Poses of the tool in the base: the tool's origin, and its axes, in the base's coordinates. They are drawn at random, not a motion.
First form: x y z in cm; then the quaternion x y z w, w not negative.
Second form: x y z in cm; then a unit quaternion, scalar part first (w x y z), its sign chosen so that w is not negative. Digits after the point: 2 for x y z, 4 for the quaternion.
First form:
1: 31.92, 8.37, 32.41, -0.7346, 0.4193, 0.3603, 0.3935
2: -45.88, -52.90, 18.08, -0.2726, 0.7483, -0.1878, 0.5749
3: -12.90, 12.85, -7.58, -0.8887, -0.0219, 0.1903, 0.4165
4: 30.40, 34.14, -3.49, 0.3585, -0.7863, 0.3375, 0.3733
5: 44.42, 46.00, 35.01, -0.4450, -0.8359, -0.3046, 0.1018
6: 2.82, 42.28, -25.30, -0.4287, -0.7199, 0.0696, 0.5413
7: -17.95, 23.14, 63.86, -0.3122, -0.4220, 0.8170, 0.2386
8: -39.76, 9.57, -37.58, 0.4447, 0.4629, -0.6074, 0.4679
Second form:
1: 31.92, 8.37, 32.41, 0.3935, -0.7346, 0.4193, 0.3603
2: -45.88, -52.90, 18.08, 0.5749, -0.2726, 0.7483, -0.1878
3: -12.90, 12.85, -7.58, 0.4165, -0.8887, -0.0219, 0.1903
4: 30.40, 34.14, -3.49, 0.3733, 0.3585, -0.7863, 0.3375
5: 44.42, 46.00, 35.01, 0.1018, -0.4450, -0.8359, -0.3046
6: 2.82, 42.28, -25.30, 0.5413, -0.4287, -0.7199, 0.0696
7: -17.95, 23.14, 63.86, 0.2386, -0.3122, -0.4220, 0.8170
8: -39.76, 9.57, -37.58, 0.4679, 0.4447, 0.4629, -0.6074
